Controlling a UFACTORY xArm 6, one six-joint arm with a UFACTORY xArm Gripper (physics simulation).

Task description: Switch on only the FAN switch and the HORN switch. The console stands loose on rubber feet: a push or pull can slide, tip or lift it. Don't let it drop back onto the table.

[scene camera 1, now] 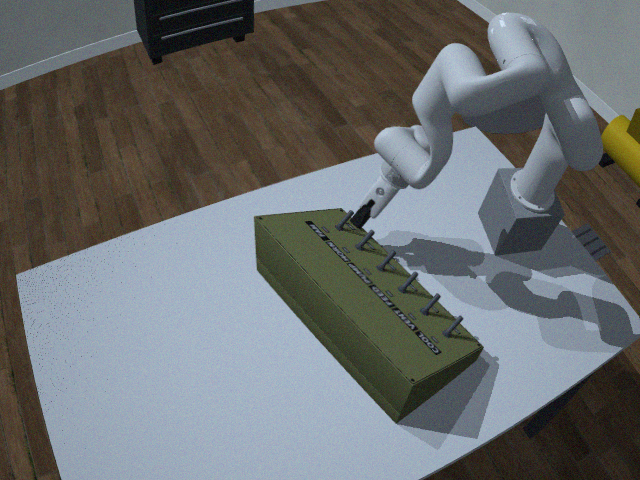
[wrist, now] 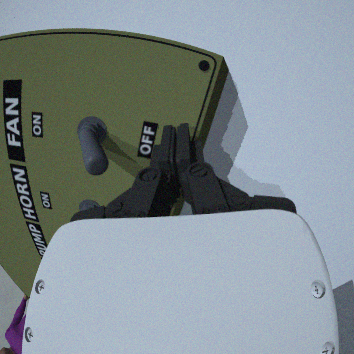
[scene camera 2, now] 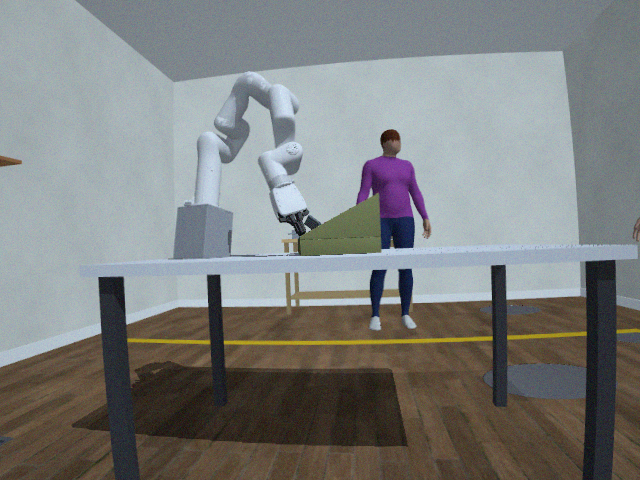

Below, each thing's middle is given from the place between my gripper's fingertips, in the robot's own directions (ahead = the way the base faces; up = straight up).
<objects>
The fan lever (wrist: 95, 161) lies 50 mm above my hand, 40 mm ahead of it and 10 mm to the left of it. The rest, counted from my hand: olive console (scene camera 1: 401, 354): 190 mm to the left, 110 mm ahead, 10 mm above.
</objects>
